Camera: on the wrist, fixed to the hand. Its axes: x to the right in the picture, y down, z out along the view.
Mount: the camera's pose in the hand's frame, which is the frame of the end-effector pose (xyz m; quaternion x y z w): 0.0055 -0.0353 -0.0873 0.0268 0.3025 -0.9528 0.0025
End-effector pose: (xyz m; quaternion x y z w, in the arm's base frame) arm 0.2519 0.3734 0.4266 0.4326 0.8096 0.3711 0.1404
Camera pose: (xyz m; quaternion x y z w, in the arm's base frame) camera 0.1798 0.3236 0.4614 -0.8788 0.4666 -0.0237 0.0974
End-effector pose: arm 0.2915 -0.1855 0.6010 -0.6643 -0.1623 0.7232 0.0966
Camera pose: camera 0.3749 -0.1415 0.6031 -0.0632 -0.5847 -0.2868 0.7562
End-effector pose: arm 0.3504 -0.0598 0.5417 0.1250 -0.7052 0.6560 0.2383
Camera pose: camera 0.3780 0.0231 0.5773 0.4801 0.2070 -0.1687 0.8356
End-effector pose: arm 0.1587 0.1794 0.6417 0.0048 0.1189 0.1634 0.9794
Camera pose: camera 0.1545 0.1452 0.5539 -0.1364 0.3055 -0.9344 0.1220
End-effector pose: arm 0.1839 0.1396 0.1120 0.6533 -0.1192 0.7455 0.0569
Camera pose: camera 0.1078 0.1953 0.1108 -0.1088 0.6593 0.1485 0.7290
